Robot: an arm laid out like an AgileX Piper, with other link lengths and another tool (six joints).
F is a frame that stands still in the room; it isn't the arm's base.
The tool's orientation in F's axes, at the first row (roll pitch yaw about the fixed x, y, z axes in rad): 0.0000, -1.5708, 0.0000
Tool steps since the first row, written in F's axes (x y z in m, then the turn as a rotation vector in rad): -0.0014, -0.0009, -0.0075, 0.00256, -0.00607, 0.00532; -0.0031, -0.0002, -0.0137, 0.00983, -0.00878, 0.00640; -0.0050, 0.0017, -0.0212, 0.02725, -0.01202, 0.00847; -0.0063, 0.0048, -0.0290, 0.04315, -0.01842, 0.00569; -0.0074, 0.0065, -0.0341, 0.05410, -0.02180, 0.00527; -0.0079, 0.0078, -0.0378, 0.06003, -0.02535, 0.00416; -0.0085, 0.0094, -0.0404, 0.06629, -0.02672, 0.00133; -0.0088, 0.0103, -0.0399, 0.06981, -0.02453, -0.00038
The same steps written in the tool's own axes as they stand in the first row. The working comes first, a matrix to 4 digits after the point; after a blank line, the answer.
The tool's axes in the first row as the columns of a matrix, in F's axes (used below as rounded here):
0.0000, 0.0000, -1.0000
0.0000, 1.0000, 0.0000
1.0000, 0.0000, 0.0000

-0.0075, -0.0009, 0.0014, 0.00532, -0.00607, -0.00256; -0.0137, -0.0002, 0.0031, 0.00640, -0.00878, -0.00983; -0.0212, 0.0017, 0.0050, 0.00847, -0.01202, -0.02725; -0.0290, 0.0048, 0.0063, 0.00569, -0.01842, -0.04315; -0.0341, 0.0065, 0.0074, 0.00527, -0.02180, -0.05410; -0.0378, 0.0078, 0.0079, 0.00416, -0.02535, -0.06003; -0.0404, 0.0094, 0.0085, 0.00133, -0.02672, -0.06629; -0.0399, 0.0103, 0.0088, -0.00038, -0.02453, -0.06981
